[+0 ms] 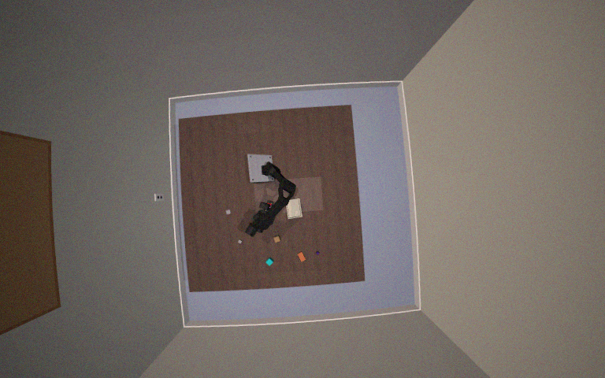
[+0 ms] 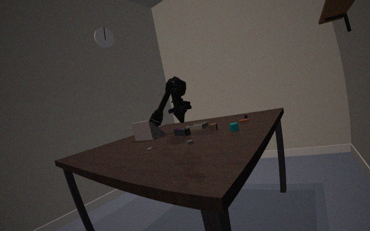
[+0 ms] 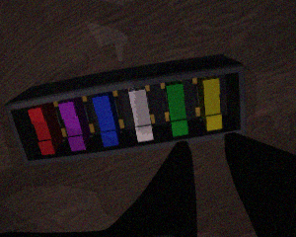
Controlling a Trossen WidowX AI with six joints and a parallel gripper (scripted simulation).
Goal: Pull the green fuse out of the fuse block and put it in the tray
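The green fuse lies 60 mm below my gripper tip. Round my gripper tip: white tray: 30 mm behind, 200 mm to the left, 80 mm below; tan cube: 170 mm ahead, 60 mm to the left, 60 mm below; teal cube: 330 mm ahead, 10 mm to the right, 60 mm below.
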